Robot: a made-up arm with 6 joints.
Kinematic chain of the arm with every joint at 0, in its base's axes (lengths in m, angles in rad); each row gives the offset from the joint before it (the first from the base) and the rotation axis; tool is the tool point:
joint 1: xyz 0 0 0.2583 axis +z
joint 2: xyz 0 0 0 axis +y
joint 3: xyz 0 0 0.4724 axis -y
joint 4: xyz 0 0 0 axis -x
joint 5: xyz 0.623 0 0 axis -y
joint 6: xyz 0 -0.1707 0 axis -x
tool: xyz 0 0 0
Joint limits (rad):
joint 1: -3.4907..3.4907
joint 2: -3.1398..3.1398
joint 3: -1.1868..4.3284
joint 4: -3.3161..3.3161
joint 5: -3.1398..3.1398
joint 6: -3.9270..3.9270
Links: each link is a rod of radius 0.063 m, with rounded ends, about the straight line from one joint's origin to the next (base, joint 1, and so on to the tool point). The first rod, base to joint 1, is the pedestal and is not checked.
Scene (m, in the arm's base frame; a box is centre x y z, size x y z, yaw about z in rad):
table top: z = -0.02
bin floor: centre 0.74 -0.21 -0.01 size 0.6 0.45 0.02 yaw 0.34
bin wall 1: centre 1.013 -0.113 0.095 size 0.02 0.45 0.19 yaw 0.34
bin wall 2: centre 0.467 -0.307 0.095 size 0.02 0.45 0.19 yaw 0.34
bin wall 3: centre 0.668 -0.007 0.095 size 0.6 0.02 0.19 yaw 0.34
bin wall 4: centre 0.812 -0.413 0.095 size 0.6 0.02 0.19 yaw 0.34
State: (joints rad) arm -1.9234 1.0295 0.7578 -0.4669 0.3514 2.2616
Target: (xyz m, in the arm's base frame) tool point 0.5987 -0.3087 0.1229
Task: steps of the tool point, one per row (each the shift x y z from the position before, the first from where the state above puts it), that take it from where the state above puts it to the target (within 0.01 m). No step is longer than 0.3 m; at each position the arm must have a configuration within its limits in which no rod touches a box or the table.
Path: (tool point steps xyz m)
1: 0.2564 -0.0572 0.0350
2: 0.2516 0.0200 0.0305
3: 0.2232 0.0889 0.0254
4: 0.1768 0.1429 0.0198
5: 0.1182 0.1774 0.0134
6: 0.0555 0.1905 0.0069
7: 0.0127 -0.0042 -0.1342
8: -0.0127 0.0042 -0.1344

